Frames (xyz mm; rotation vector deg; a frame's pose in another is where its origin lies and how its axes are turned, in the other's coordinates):
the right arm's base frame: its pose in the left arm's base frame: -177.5 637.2 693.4 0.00 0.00 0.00
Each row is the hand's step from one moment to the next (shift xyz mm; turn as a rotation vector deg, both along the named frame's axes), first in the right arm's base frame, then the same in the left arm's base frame.
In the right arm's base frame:
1: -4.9 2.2 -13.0 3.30 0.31 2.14
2: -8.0 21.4 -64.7 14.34 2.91 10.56
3: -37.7 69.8 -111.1 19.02 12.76 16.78
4: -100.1 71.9 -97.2 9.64 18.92 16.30
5: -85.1 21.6 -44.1 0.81 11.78 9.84
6: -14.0 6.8 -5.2 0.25 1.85 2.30
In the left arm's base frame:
1: -4.9 2.2 -13.0 3.30 0.31 2.14
2: -8.0 21.4 -64.7 14.34 2.91 10.56
3: -37.7 69.8 -111.1 19.02 12.76 16.78
4: -100.1 71.9 -97.2 9.64 18.92 16.30
5: -85.1 21.6 -44.1 0.81 11.78 9.84
6: -14.0 6.8 -5.2 0.25 1.85 2.30

